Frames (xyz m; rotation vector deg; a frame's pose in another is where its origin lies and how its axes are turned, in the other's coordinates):
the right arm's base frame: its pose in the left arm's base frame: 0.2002 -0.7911 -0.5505 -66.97 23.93 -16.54
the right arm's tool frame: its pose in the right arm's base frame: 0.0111 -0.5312 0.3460 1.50 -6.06 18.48
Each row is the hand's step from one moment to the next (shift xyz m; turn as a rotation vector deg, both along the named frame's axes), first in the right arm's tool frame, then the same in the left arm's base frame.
Working: the right arm's tool frame: its pose in the left arm's base frame: 0.3673 -0.7061 0.0552 -61.13 28.64 2.72

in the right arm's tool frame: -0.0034 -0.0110 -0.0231 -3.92 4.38 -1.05
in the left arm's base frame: -0.0085 -0.0243 0.0017 -5.07 2.05 -2.39
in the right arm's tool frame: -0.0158 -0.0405 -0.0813 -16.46 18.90 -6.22
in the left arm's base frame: -0.0329 -0.0856 0.0089 -22.10 7.34 -11.17
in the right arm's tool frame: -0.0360 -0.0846 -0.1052 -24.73 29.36 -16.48
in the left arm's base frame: -0.0476 -0.1236 0.0445 -36.10 5.46 -20.31
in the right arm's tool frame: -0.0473 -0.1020 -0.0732 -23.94 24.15 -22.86
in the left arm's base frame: -0.0410 -0.1028 0.0758 -36.32 -2.67 -18.77
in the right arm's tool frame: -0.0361 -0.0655 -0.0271 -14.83 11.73 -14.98
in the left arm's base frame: -0.0241 -0.0480 0.0587 -21.92 -3.94 -9.28
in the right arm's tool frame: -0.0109 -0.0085 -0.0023 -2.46 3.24 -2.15
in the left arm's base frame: -0.0082 -0.0040 0.0107 -3.87 0.27 -2.48
